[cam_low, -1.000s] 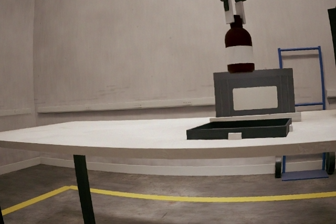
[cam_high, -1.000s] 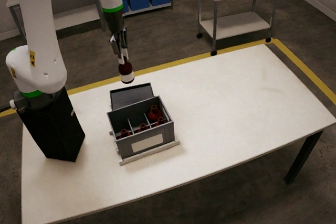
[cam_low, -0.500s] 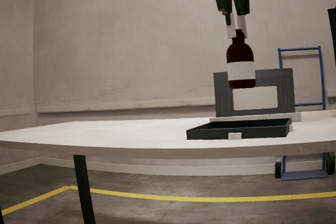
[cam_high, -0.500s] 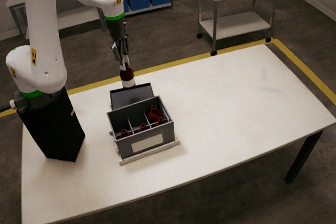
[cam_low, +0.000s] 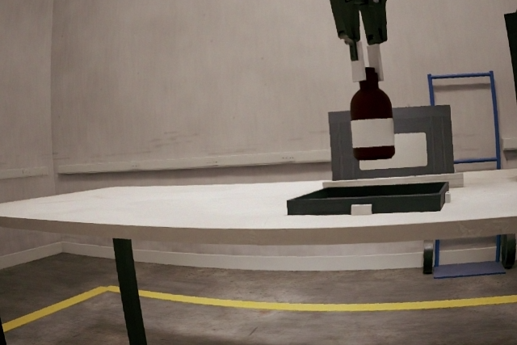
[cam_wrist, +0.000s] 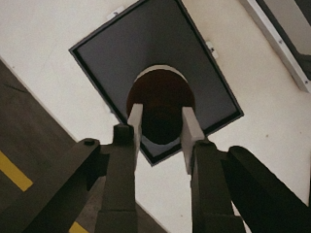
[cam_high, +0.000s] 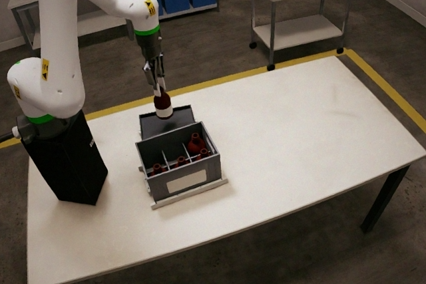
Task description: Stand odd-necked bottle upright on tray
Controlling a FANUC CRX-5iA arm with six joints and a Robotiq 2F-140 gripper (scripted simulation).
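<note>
My gripper is now 9 cm above the bottle. The rest, counted from my hand: crate 6 cm behind, 28 cm to the right, 16 cm below; then dark tray 23 cm below.
</note>
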